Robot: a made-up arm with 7 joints.
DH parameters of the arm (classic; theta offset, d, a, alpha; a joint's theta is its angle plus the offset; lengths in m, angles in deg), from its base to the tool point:
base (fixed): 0 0.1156 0.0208 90
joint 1: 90 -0.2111 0.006 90
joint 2: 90 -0.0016 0.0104 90
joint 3: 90 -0.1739 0.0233 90
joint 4: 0 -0.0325 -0.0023 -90
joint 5: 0 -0.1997 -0.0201 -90
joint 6: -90 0.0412 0.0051 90
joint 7: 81.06 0 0.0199 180
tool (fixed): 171.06 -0.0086 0 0
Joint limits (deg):
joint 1: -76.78..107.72
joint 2: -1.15..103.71
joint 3: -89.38..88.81
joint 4: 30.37..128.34
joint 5: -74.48..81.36
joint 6: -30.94..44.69
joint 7: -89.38..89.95
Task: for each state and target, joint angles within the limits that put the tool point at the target. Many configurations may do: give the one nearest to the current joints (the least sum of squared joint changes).
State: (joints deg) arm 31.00 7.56 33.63 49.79 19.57 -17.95 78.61
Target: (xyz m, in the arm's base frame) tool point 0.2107 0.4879 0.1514
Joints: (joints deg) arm 49.02 30.56 32.57 79.52 13.96 -20.00 79.49
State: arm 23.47 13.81 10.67 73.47 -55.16 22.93 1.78
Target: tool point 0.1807 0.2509 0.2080
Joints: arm 41.20 11.39 -10.38 115.48 -72.97 25.81 -0.70
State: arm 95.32 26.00 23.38 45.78 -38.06 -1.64 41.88
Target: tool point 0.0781 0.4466 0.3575
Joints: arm 107.72 42.96 -0.44 61.63 -43.01 -5.85 48.01
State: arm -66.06 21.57 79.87 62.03 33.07 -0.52 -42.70
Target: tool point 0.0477 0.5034 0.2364
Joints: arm -49.52 70.14 88.81 82.16 16.97 1.46 -37.08
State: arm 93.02 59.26 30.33 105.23 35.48 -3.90 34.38
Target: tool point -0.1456 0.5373 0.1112
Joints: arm 107.72 85.13 56.30 65.39 33.10 -6.72 38.20
